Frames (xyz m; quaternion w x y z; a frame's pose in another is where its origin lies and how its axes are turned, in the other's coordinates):
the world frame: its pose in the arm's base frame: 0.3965 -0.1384 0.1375 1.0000 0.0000 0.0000 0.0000
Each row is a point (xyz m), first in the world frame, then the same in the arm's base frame.
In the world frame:
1: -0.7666 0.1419 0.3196
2: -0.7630 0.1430 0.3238
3: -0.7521 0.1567 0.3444
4: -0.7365 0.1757 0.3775
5: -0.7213 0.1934 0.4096
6: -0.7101 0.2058 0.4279
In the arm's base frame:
1: -0.3701 0.0035 0.4571
2: -0.3665 0.0046 0.4613
3: -0.3556 0.0183 0.4819
4: -0.3400 0.0373 0.5150
5: -0.3248 0.0550 0.5471
6: -0.3136 0.0674 0.5654

